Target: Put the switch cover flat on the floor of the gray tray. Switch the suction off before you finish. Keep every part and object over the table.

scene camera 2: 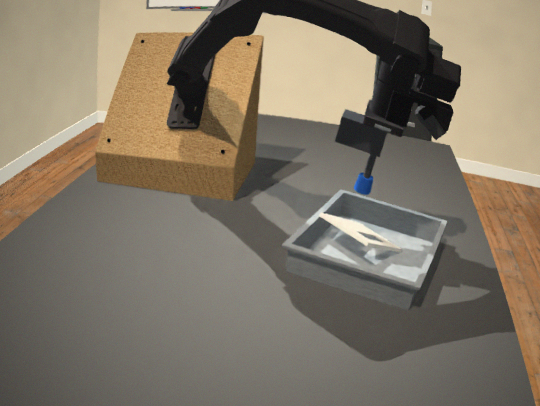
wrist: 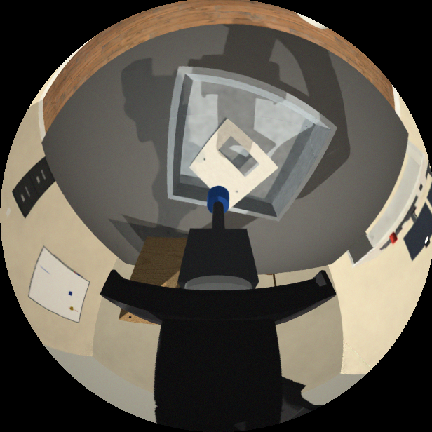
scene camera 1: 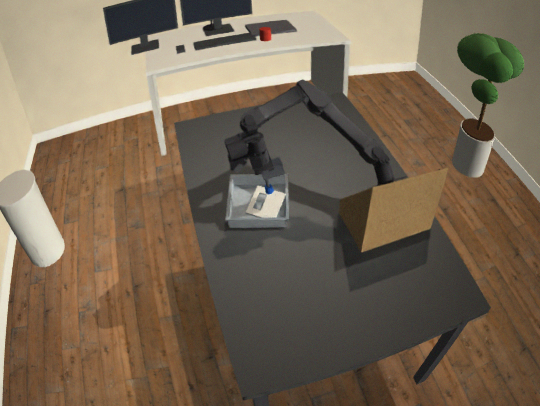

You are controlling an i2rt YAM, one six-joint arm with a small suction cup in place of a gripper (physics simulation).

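Observation:
The switch cover [scene camera 1: 272, 204] [scene camera 2: 348, 227] [wrist: 216, 173] is a thin cream plate with a rectangular opening. It lies tilted inside the gray tray [scene camera 1: 257, 224] [scene camera 2: 345, 273] [wrist: 172, 135]. One corner is raised at the rim of the wall nearest the arm's base, and the opposite end is low, near the tray floor. Whether that low end touches the floor is hard to tell. My blue suction cup [scene camera 1: 269, 190] [scene camera 2: 363, 184] [wrist: 218, 198] is above the raised side, apart from the cover and holding nothing. In the wrist view the cup hides part of the raised corner.
A wooden wedge block [scene camera 1: 405, 210] [scene camera 2: 165, 172] [wrist: 157, 255] carries the arm's base on its sloped face, to one side of the tray. The tray stands on the dark table [scene camera 1: 320, 320] [scene camera 2: 150, 300], near one long edge. The tray's walls rise around the cover.

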